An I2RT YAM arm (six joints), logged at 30 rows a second.
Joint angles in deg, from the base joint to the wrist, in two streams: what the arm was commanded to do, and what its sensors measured. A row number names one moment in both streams.
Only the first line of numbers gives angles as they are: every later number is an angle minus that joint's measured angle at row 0.
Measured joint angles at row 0: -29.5, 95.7, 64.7, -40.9, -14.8, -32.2
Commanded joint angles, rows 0 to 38: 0.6, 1.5, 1.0, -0.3, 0.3, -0.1; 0.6, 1.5, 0.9, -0.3, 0.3, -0.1; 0.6, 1.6, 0.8, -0.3, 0.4, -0.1; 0.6, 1.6, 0.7, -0.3, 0.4, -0.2; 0.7, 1.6, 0.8, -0.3, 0.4, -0.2; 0.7, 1.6, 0.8, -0.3, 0.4, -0.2; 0.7, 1.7, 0.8, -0.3, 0.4, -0.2; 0.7, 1.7, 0.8, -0.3, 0.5, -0.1; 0.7, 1.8, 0.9, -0.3, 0.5, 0.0; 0.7, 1.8, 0.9, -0.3, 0.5, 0.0; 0.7, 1.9, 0.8, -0.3, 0.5, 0.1; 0.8, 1.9, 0.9, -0.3, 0.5, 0.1; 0.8, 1.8, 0.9, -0.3, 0.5, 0.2; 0.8, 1.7, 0.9, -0.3, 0.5, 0.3; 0.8, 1.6, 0.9, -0.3, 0.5, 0.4; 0.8, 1.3, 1.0, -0.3, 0.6, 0.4; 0.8, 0.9, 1.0, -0.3, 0.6, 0.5; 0.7, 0.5, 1.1, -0.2, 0.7, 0.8; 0.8, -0.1, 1.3, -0.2, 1.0, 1.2; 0.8, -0.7, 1.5, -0.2, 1.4, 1.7; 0.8, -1.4, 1.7, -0.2, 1.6, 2.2; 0.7, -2.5, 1.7, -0.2, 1.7, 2.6; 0.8, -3.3, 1.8, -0.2, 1.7, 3.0; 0.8, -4.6, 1.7, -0.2, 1.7, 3.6; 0.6, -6.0, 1.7, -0.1, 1.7, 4.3; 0.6, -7.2, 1.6, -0.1, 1.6, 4.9; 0.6, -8.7, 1.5, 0.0, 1.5, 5.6; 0.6, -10.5, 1.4, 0.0, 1.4, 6.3; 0.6, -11.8, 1.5, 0.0, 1.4, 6.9; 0.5, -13.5, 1.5, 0.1, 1.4, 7.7; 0.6, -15.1, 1.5, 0.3, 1.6, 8.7; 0.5, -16.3, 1.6, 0.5, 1.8, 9.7; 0.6, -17.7, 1.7, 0.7, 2.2, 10.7; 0.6, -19.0, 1.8, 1.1, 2.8, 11.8; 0.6, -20.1, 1.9, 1.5, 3.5, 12.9; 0.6, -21.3, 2.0, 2.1, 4.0, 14.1; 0.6, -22.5, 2.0, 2.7, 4.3, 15.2; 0.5, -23.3, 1.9, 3.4, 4.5, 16.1; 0.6, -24.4, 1.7, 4.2, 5.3, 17.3
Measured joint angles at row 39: 0.4, -22.0, 0.4, 1.5, 3.4, 12.5
